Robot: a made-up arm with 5 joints.
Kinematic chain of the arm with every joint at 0, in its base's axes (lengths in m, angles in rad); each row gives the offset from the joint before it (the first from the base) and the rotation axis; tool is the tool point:
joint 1: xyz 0 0 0.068 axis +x
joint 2: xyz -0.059 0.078 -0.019 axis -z
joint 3: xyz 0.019 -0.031 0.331 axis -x
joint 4: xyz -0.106 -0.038 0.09 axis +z
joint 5: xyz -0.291 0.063 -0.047 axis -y
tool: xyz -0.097 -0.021 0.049
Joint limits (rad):
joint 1: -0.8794..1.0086
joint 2: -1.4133..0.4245
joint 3: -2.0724..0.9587
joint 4: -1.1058..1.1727
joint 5: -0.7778..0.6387
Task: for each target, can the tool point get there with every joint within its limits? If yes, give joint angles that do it. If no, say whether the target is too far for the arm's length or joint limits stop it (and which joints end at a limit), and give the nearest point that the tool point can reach.
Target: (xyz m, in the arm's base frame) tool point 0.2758 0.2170 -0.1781
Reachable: no: joint limits stop it (at a limit: joint 1, joint 2, joint 4) | nearest point 0.1072 -0.0921 -0.1473 | short by 0.353 m
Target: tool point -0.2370 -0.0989 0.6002
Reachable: yes | joints -0.5452 -0.3368 -0.1334 0.9953 -0.5256
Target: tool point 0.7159 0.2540 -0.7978
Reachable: no: too far | nearest point 0.1794 -0.1402 -0.1316 | short by 0.942 m
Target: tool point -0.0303 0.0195 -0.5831
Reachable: no: joint limits stop it (at a limit: joint 1) | nearest point -0.0426 -0.1149 -0.1843 | short by 0.421 m
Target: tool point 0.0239 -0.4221 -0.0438
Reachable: yes | joints 0.6443 -1.0496 -0.7268 0.8560 0.1558
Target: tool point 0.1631 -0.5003 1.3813
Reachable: no: too far | nearest point 0.0696 -0.2531 0.7325 | short by 0.701 m
